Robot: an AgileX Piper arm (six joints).
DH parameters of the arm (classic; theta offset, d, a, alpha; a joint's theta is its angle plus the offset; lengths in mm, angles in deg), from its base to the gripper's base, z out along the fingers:
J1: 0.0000 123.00 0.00 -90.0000
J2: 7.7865 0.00 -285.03 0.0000
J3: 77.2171 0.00 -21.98 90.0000
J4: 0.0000 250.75 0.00 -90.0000
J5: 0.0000 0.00 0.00 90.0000
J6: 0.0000 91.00 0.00 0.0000
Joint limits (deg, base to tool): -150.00..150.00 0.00..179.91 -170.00..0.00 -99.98..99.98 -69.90..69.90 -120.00..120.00
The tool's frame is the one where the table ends.
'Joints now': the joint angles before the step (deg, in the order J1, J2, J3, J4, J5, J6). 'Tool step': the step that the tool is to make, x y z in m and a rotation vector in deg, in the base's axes. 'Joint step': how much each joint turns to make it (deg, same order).
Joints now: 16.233 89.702 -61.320 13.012 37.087 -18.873
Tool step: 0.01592 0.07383 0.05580 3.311 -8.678 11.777
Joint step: 10.306 4.361 -16.305 0.419 2.921 -1.206
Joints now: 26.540 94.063 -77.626 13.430 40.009 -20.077
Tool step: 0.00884 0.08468 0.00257 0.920 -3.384 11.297
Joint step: 9.824 10.409 -13.725 0.282 0.258 -1.959
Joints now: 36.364 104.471 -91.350 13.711 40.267 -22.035
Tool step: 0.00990 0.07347 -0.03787 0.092 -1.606 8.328
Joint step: 6.310 12.786 -10.827 1.973 -2.682 -4.151
